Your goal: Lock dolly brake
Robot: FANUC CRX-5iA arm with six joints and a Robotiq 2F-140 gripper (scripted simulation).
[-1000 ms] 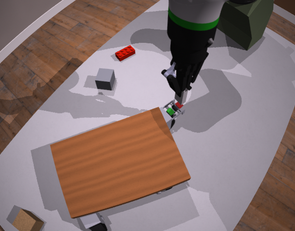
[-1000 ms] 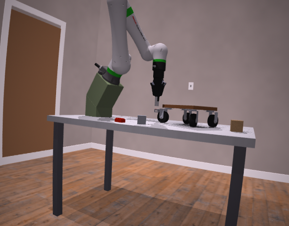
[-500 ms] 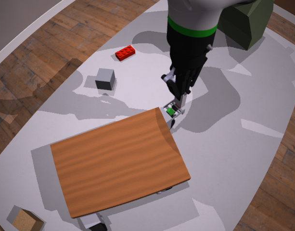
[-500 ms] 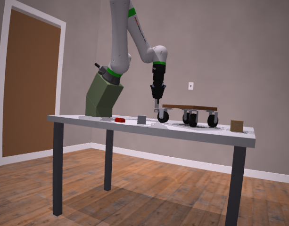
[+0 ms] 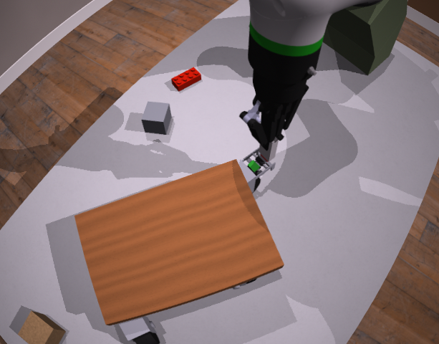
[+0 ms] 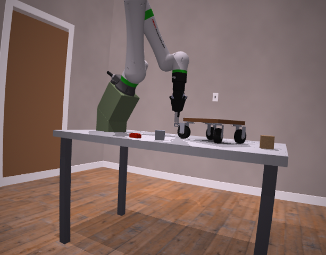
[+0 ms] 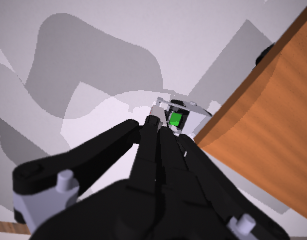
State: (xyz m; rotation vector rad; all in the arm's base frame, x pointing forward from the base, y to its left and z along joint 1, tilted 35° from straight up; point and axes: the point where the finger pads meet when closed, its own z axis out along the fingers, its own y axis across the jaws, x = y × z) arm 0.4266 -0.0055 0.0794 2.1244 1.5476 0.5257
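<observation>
Right now my hand is 4 cm above the brake pedal and 1 cm short of it. The rest, counted from my hand: grey cube: 26 cm to the right, 10 cm below; red brick: 27 cm to the right, 14 cm behind, 11 cm below; tan cube: 53 cm ahead, 19 cm to the right, 10 cm below.
</observation>
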